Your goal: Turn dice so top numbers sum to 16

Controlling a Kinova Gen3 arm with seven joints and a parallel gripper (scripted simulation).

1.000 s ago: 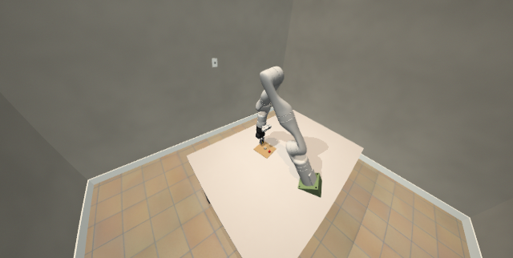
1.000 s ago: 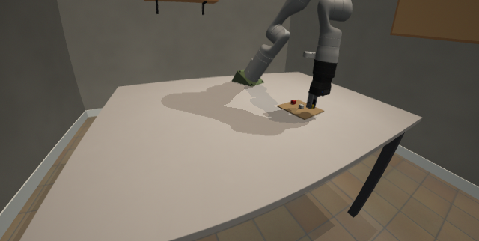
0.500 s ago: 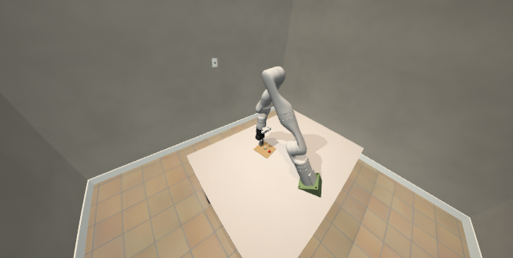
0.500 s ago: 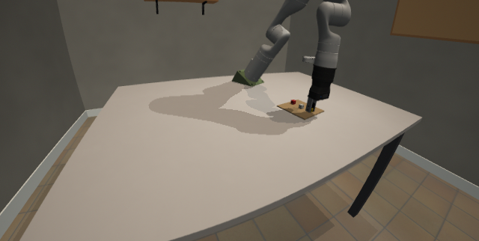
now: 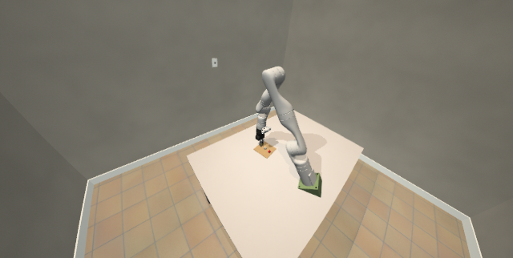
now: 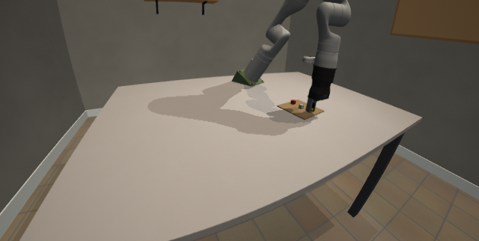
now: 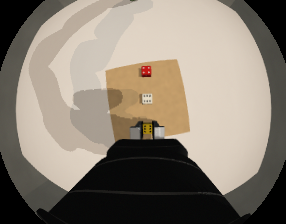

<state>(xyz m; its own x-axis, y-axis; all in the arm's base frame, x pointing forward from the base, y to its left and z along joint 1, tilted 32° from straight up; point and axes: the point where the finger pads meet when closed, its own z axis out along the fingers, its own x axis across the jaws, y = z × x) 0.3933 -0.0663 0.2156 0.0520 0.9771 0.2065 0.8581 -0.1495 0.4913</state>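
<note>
Now: the yellow die 1 cm below my hand. Also, from my hand: white die: 5 cm behind, 2 cm below; then tan mat: 5 cm behind, 3 cm below; then red die: 10 cm behind, 2 cm below, 1 cm to the left.
</note>
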